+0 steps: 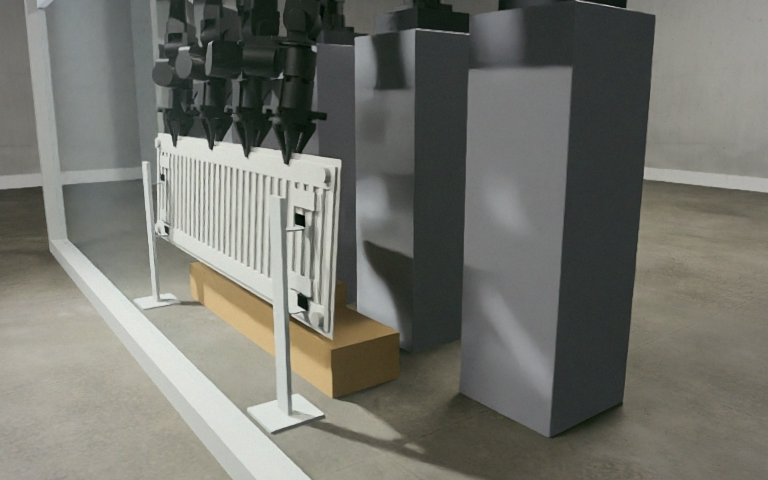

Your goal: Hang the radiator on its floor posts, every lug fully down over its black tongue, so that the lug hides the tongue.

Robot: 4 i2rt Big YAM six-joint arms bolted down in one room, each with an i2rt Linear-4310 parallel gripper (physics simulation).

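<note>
The white radiator (pixel 226 198) stands upright and lengthwise behind two white floor posts (pixel 280 316) (pixel 150 237). Black tongues (pixel 299 219) (pixel 303 301) show at its near end, and small black patches (pixel 162 177) (pixel 166 229) show at its far end, so the tongues are not hidden by lugs. Four black grippers, the leftmost (pixel 174 142), the second (pixel 211 145), the third (pixel 246 152) and the rightmost (pixel 287 159), point down with narrowed fingers on the radiator's top edge and look shut on it. Which arm is which cannot be told.
A tan stepped block (pixel 362 333) lies under the radiator; whether they touch cannot be told. Tall grey pedestals (pixel 515 226) (pixel 385 169) stand behind and to the right. A white frame rail (pixel 141 333) runs along the floor in front of the posts.
</note>
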